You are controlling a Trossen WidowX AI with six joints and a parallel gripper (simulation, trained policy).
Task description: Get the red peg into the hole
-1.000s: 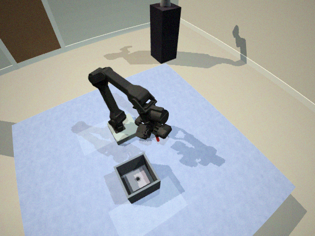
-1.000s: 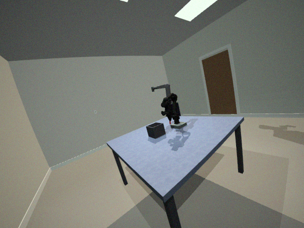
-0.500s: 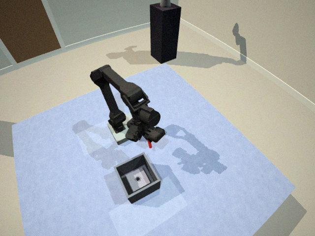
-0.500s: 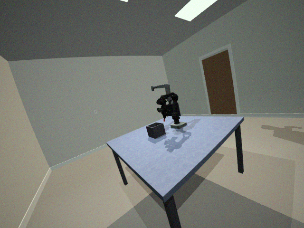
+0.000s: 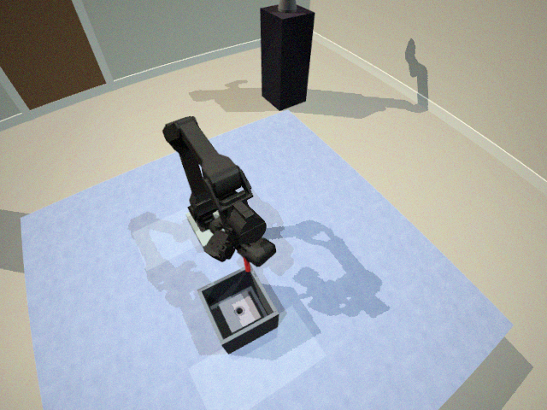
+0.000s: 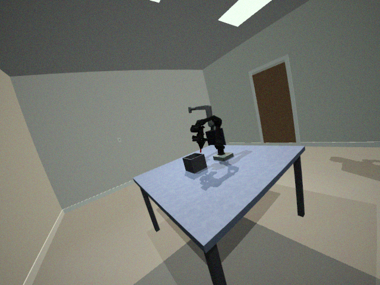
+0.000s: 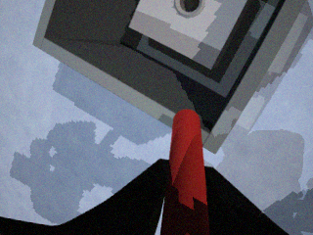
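My gripper tip is 150 mm above the grey plate, 70 mm to the left of it and 60 mm short of it. The rest, counted from my gripper tip: red peg: right at my gripper tip.
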